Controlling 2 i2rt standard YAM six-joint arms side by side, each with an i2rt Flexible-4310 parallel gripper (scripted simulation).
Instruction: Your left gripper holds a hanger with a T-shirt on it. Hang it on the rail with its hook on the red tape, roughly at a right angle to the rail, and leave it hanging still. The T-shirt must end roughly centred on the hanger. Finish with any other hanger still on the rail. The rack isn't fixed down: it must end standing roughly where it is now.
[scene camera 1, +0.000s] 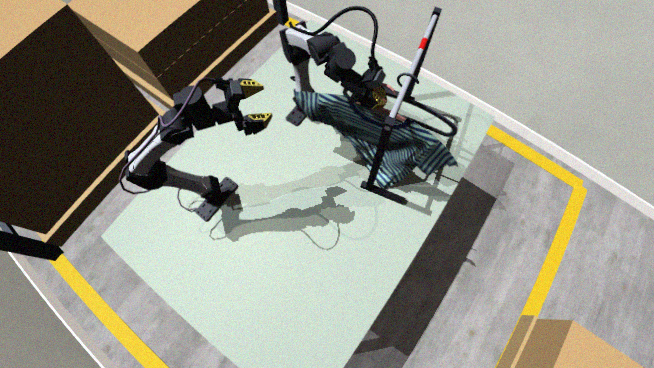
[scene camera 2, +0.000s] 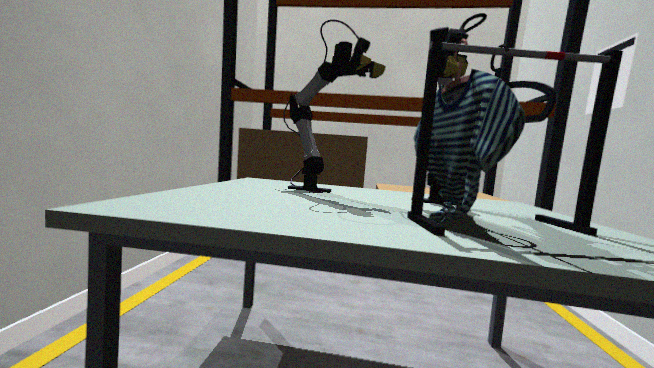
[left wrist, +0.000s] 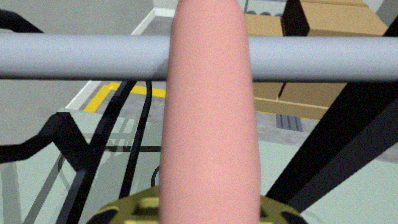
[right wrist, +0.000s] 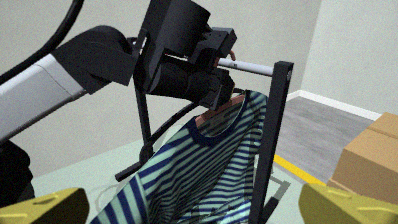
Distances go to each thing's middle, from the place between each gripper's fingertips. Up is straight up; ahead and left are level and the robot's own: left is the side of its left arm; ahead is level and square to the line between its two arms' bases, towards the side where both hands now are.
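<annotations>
The black hanger (scene camera 2: 544, 88) is 2 cm ahead of my left hand (scene camera 1: 385, 104), 10 cm to the left of it and 5 cm below it, and the pink hanger (left wrist: 209, 159) is 3 cm below my left hand.
From my right hand (scene camera 1: 267, 100), the black hanger is 25 cm ahead, 34 cm to the left and 13 cm below. As for the pink hanger, my right hand is 23 cm short of it, 25 cm to the right of it and 11 cm above it.
</annotations>
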